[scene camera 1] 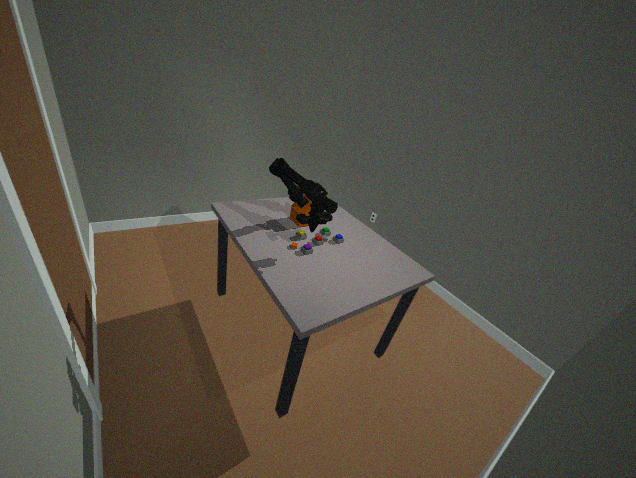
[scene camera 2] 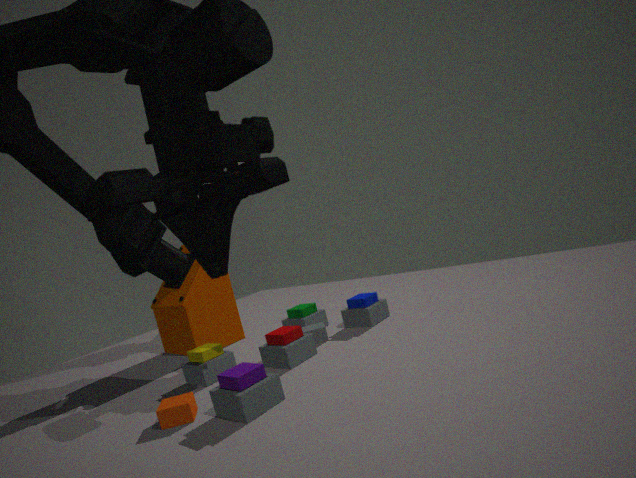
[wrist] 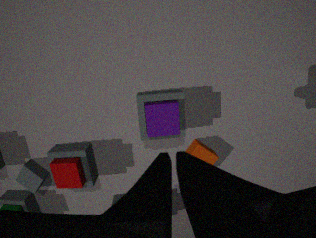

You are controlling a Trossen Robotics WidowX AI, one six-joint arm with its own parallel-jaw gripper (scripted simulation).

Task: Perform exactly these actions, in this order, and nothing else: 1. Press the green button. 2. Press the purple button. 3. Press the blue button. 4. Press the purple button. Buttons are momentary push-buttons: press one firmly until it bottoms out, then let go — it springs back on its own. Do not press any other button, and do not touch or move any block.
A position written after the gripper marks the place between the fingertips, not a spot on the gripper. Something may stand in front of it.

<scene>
The gripper point(scene camera 2: 219, 276) is shut, holding nothing. Further things: an orange block point(scene camera 2: 179, 410) and a red button point(wrist: 67, 173).
The gripper also shows in the wrist view point(wrist: 171, 160).
</scene>
